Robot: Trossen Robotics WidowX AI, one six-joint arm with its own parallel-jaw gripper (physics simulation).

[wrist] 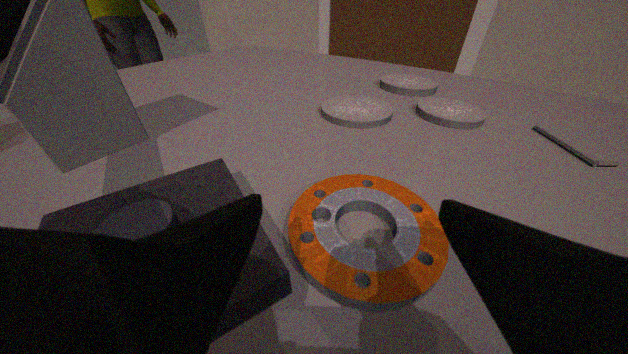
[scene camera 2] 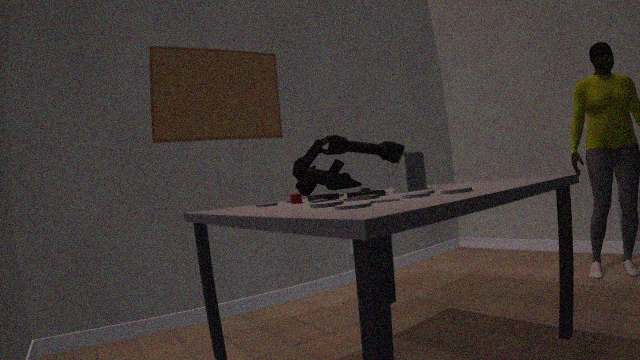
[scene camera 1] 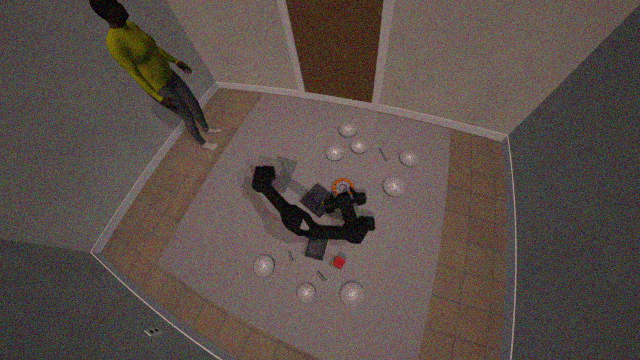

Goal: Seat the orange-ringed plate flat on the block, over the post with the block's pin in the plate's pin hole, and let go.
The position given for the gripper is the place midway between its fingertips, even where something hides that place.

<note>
The gripper (wrist: pixel 350 205) is open, with nothing in its grasp. Also in view: an orange-ringed plate (wrist: pixel 399 274). Further things: a rounded post (wrist: pixel 139 219).
</note>
